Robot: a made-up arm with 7 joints. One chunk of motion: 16 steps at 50 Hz.
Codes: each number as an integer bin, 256 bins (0 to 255) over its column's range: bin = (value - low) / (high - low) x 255, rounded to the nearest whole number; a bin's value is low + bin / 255 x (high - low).
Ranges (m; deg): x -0.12..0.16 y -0.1..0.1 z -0.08..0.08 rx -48..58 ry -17..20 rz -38..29
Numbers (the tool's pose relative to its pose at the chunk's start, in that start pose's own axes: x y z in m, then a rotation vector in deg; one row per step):
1: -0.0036 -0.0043 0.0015 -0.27 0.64 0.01
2: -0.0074 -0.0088 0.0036 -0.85 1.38 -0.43
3: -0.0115 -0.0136 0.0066 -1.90 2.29 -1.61
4: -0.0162 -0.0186 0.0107 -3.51 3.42 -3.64
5: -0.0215 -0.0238 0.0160 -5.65 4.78 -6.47
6: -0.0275 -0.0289 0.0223 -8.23 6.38 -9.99
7: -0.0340 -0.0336 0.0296 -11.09 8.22 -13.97
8: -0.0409 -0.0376 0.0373 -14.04 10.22 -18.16
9: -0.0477 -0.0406 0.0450 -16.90 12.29 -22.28
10: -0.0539 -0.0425 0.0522 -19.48 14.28 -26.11
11: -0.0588 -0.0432 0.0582 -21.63 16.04 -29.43
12: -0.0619 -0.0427 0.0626 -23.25 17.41 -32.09
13: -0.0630 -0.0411 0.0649 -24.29 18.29 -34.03
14: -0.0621 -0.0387 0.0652 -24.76 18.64 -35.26
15: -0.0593 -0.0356 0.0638 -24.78 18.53 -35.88
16: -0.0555 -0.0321 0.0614 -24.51 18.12 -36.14
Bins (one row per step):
1: 106 122 130 115 122 145
2: 103 116 133 113 127 143
3: 99 110 138 111 133 138
4: 95 104 145 107 141 131
5: 90 97 153 102 150 120
6: 84 91 163 96 161 107
7: 78 85 175 89 174 91
8: 72 80 187 82 188 76
9: 66 76 199 75 202 60
10: 60 73 211 69 216 45
11: 56 72 220 63 228 33
12: 53 73 227 60 237 22
13: 52 75 231 57 243 15
14: 53 78 231 56 246 10
15: 55 82 229 56 245 8
16: 59 87 225 57 242 7

